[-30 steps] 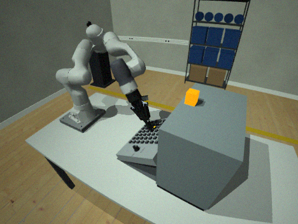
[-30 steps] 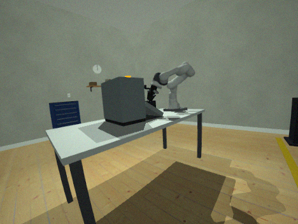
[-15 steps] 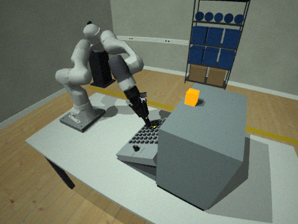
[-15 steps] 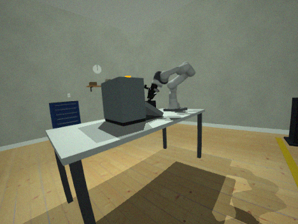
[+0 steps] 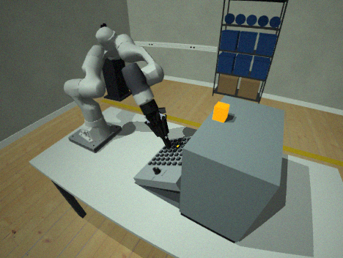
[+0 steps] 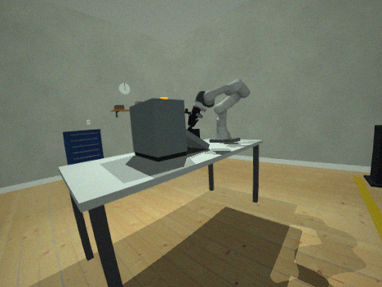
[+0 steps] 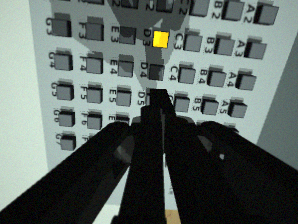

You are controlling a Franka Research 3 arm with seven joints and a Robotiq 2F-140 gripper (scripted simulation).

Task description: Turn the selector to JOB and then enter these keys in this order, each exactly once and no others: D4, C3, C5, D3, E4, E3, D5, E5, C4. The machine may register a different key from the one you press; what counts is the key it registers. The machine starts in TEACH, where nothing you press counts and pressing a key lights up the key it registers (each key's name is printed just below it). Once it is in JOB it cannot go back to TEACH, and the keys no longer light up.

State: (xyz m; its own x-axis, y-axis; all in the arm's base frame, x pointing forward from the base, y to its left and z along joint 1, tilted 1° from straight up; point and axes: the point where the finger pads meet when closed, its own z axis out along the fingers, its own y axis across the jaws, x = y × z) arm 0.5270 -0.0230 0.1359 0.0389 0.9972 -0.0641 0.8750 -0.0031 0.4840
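Now: the selector knob 14 cm to the right of my hand, 5 cm below it and 2 cm ahead of it. From my hand the other things lie so: key: 6 cm ahead, 5 cm below, 1 cm to the left.
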